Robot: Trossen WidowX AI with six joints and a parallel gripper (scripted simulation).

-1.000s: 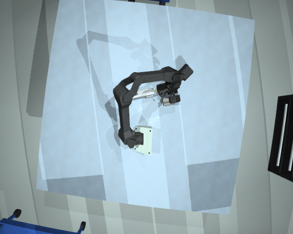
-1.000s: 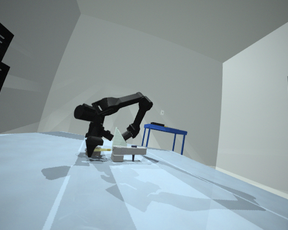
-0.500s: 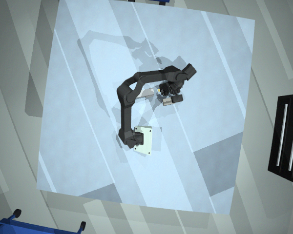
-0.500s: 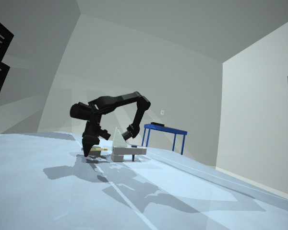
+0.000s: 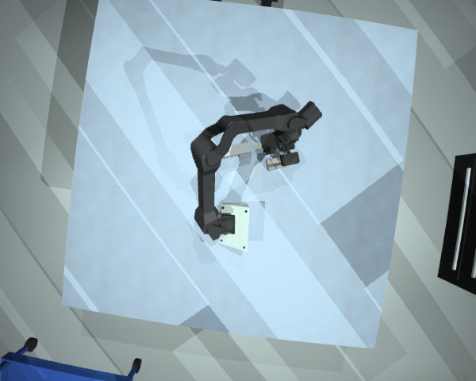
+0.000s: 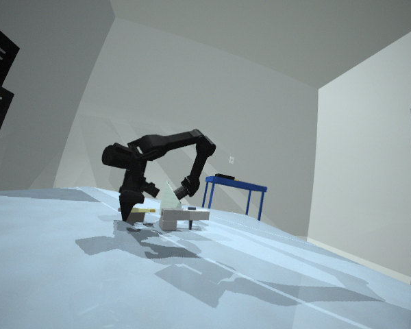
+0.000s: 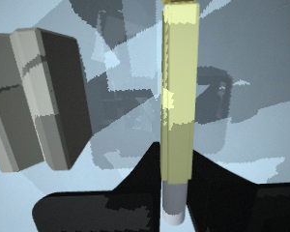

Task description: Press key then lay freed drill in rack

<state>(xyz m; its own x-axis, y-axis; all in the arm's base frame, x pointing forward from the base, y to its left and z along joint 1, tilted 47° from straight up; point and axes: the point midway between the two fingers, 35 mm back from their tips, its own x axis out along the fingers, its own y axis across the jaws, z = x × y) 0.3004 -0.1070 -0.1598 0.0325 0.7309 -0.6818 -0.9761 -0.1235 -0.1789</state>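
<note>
My gripper tip is now 80 mm past the rack and 20 mm to the right of it. The rest, counted from my gripper tip: pale block fixture 40 mm behind, 200 mm to the left, 30 mm above; dark blue key 50 mm behind, 220 mm to the left, 40 mm above.
</note>
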